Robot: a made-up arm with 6 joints. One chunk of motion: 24 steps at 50 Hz.
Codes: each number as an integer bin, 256 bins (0 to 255) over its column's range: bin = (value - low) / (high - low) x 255, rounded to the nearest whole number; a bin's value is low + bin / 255 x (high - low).
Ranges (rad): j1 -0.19..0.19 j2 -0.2..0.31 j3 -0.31..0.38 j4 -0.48..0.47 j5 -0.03..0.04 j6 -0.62..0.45
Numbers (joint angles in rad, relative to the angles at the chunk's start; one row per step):
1: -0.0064 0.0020 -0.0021 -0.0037 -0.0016 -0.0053
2: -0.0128 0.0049 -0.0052 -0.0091 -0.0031 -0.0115
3: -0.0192 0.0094 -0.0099 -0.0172 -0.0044 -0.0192
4: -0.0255 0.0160 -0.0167 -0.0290 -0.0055 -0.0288
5: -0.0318 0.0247 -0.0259 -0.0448 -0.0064 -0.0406
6: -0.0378 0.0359 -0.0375 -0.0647 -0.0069 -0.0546
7: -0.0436 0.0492 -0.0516 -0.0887 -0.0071 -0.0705
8: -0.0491 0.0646 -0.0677 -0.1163 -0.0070 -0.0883
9: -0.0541 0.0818 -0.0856 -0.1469 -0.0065 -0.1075
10: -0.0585 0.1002 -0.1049 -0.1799 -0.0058 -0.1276
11: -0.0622 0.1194 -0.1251 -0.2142 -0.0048 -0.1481
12: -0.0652 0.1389 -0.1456 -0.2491 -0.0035 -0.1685
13: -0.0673 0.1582 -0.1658 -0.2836 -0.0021 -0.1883
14: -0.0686 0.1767 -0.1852 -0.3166 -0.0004 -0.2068
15: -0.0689 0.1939 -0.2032 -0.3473 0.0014 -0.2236
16: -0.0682 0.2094 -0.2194 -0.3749 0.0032 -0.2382
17: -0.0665 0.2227 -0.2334 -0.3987 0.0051 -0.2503
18: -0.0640 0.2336 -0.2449 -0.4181 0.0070 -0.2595
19: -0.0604 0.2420 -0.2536 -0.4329 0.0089 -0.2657
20: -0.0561 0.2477 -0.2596 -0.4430 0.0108 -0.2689
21: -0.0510 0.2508 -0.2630 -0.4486 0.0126 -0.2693
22: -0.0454 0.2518 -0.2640 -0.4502 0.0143 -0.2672
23: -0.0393 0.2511 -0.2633 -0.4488 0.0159 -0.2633
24: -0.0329 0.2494 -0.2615 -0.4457 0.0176 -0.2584
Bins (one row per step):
1: 123 101 114 128 103 146
2: 119 102 113 126 98 145
3: 115 105 111 124 93 143
4: 110 108 108 121 89 141
5: 106 112 105 117 86 138
6: 102 118 101 111 84 135
7: 98 125 95 105 83 131
8: 95 132 90 98 84 127
9: 91 141 83 89 86 122
10: 88 150 76 81 88 117
11: 86 160 68 71 92 112
12: 84 169 61 62 97 108
13: 82 179 53 53 102 103
14: 81 188 46 44 108 98
15: 81 197 39 36 114 94
16: 82 205 33 28 121 91
17: 83 211 28 22 128 88
18: 85 217 24 17 135 86
19: 87 221 21 13 142 84
20: 90 224 19 10 149 84
21: 93 225 17 8 155 84
22: 97 226 17 8 161 84
23: 101 226 17 8 167 85
24: 105 225 18 9 173 86

